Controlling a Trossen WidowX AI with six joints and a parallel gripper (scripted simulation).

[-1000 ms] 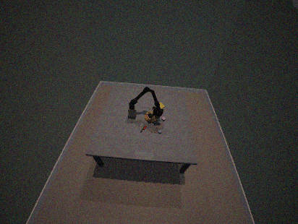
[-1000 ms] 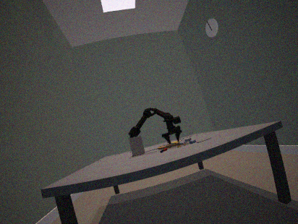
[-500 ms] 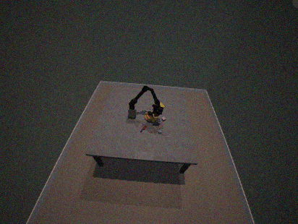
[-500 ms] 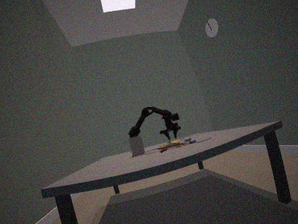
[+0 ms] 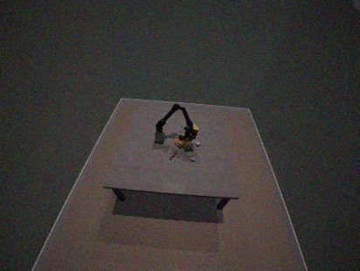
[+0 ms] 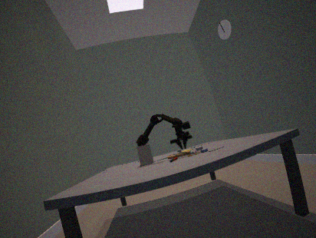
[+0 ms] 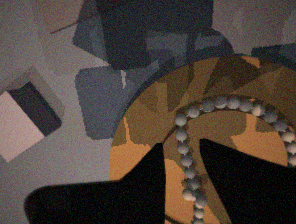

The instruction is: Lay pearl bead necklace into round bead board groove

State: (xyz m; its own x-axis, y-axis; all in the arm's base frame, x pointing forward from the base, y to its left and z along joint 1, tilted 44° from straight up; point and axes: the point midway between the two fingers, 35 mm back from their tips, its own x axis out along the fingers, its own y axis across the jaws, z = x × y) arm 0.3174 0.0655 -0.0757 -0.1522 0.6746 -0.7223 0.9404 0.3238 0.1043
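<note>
Now: the grey flat piece 120 mm to the right of my gripper tip, 90 mm ahead of it and 40 mm below it. From my gripper tip the other things lie so: red tool (190 mm to the right, 120 mm behind, 40 mm below); then bluish piece (210 mm to the right, 100 mm ahead, 30 mm below); then yellow object (300 mm to the left, 70 mm ahead, 40 mm below).
</note>
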